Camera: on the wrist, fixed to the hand. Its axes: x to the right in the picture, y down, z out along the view.
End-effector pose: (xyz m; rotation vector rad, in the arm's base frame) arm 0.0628 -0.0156 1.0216 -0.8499 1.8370 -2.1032
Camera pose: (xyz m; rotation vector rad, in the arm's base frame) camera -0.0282 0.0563 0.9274 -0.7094 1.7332 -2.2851
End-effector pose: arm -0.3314 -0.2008 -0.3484 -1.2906 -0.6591 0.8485
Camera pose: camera -0.2476 -0.2490 -0.4623 -1.2152 -0.5038 0.7978
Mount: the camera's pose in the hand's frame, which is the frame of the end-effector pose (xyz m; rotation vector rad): 0.0101 0.0950 -0.1149 0.1279 0.1163 0.0017
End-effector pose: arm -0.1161 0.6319 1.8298 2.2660 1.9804 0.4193
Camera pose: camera -0.0555 0.6160 1.9655 -2.2689 -2.0284 -0.4275
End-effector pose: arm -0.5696 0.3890 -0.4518 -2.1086 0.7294 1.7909
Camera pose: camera -0.5242 0.2484 -0.4292 -2.1412 0.8515 1.5880
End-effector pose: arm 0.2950 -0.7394 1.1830 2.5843 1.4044 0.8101
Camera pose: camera 0.3147 -0.8049 1.3158 -2.5527 -1.4654 -0.8727
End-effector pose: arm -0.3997 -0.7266 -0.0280 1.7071 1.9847 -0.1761
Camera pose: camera -0.3436 -0.6507 0.0878 1.8368 2.0959 -0.2117
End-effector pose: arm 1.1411 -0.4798 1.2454 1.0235 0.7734 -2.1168
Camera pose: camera 1.2588 -0.4567 1.1562 1.2236 0.6988 -2.1430
